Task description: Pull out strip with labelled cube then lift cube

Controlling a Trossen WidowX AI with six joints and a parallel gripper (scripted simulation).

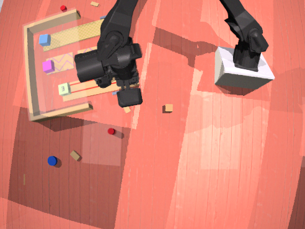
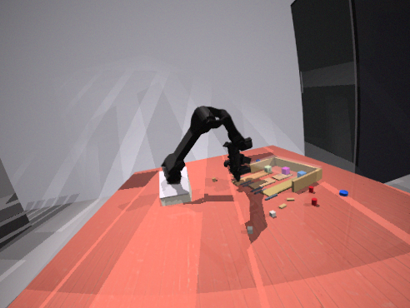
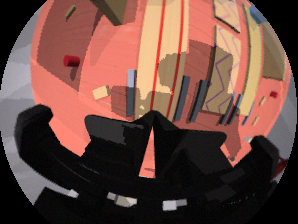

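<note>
My gripper tip is 180 mm short of the pale labelled cube, 70 mm to the right of it and 20 mm below it.
</note>
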